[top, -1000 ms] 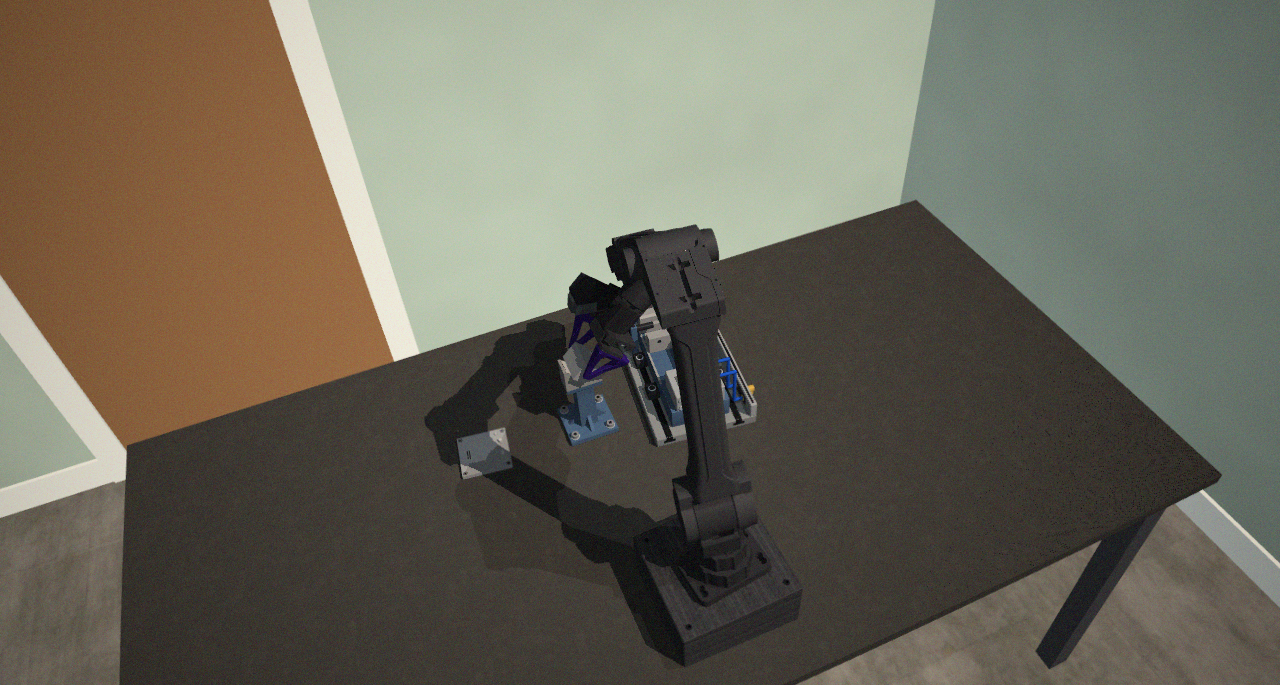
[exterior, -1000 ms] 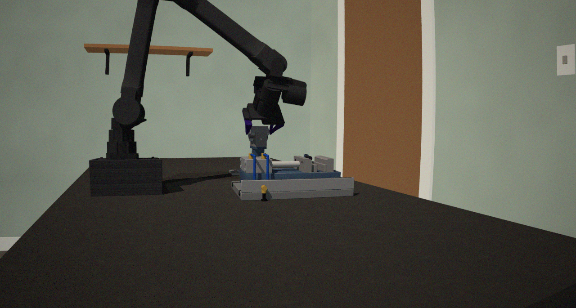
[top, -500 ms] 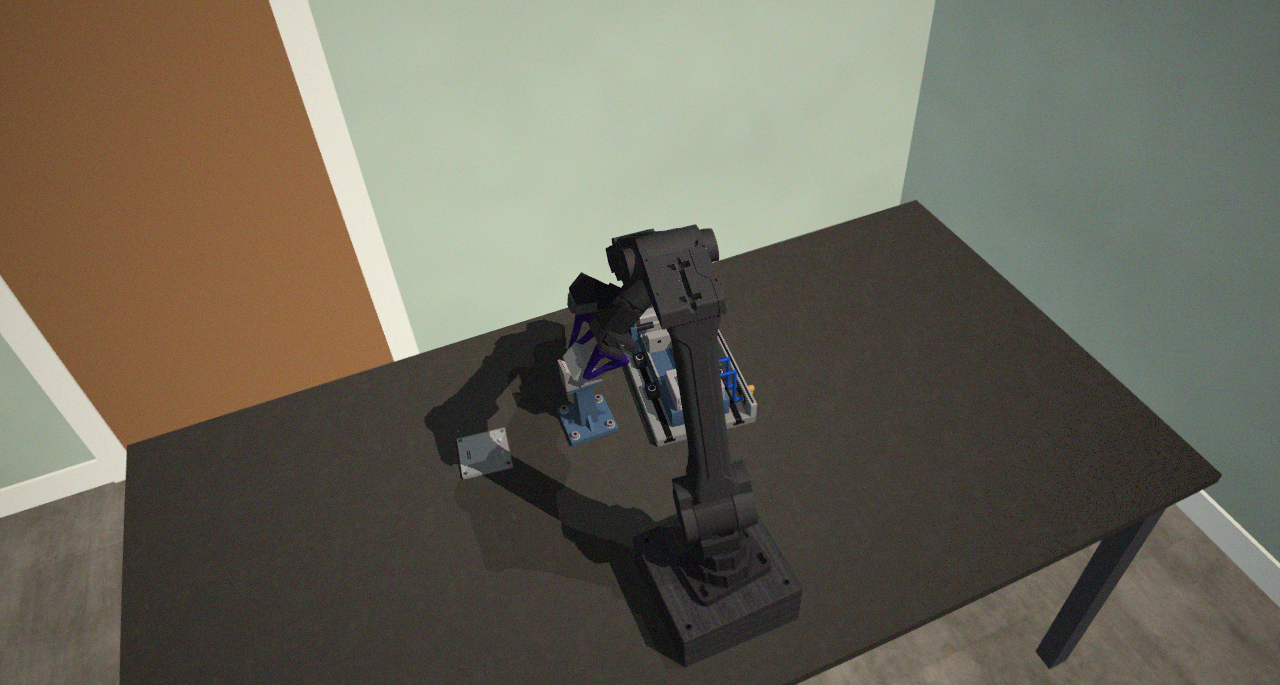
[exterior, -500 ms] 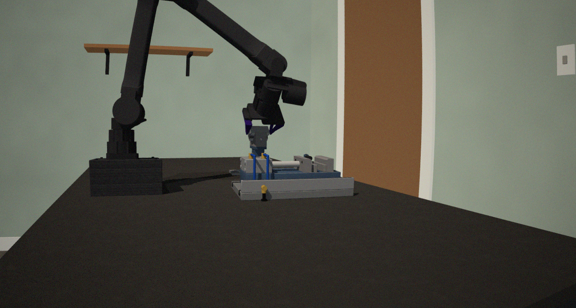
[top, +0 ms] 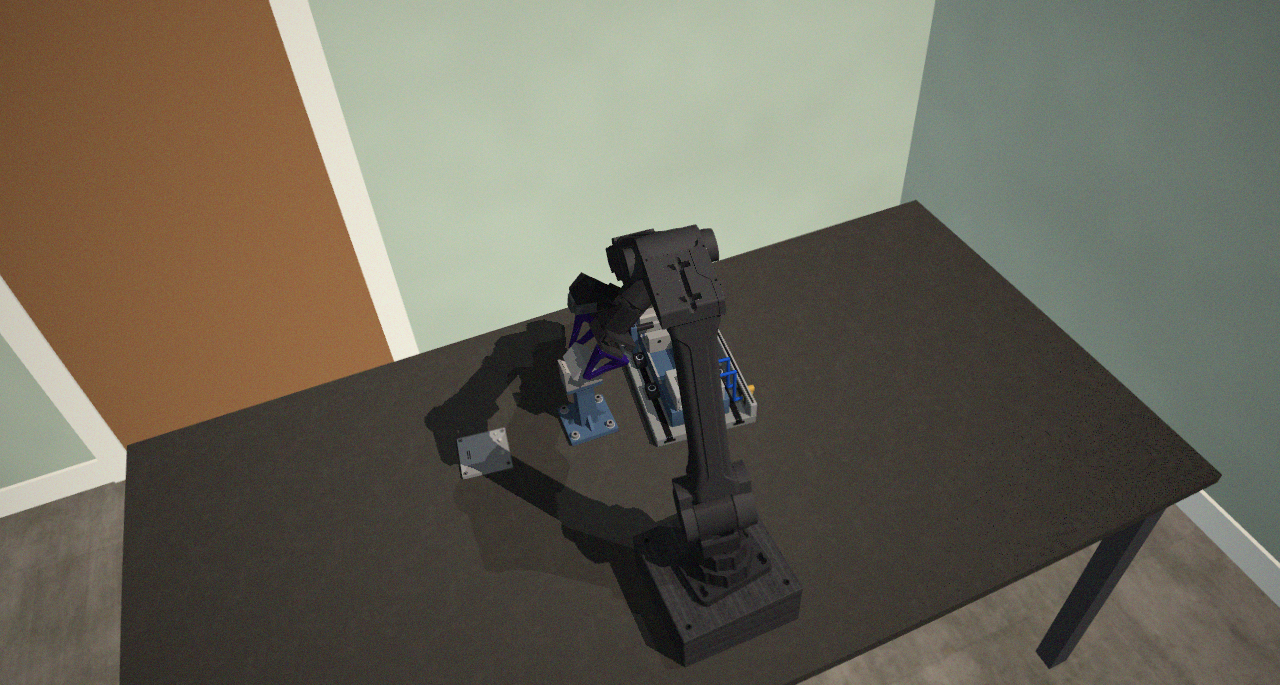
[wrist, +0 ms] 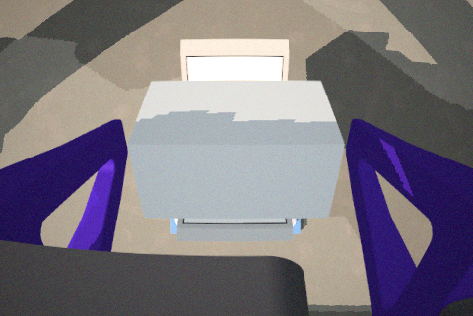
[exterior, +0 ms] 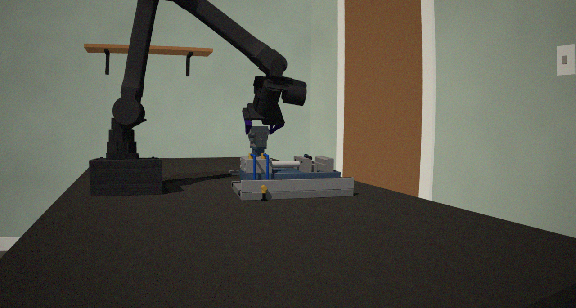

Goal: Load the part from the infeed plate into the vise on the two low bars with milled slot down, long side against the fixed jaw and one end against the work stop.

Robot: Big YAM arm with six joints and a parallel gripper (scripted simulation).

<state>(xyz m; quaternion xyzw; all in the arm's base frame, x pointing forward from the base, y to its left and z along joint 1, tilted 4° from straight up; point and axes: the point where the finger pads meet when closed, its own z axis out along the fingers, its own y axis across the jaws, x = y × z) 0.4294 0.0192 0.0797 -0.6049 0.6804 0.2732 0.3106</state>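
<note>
Now: hand 10 mm above the part. Round my hand: grey infeed plate: 20 mm ahead, 200 mm to the left, 160 mm below.
</note>
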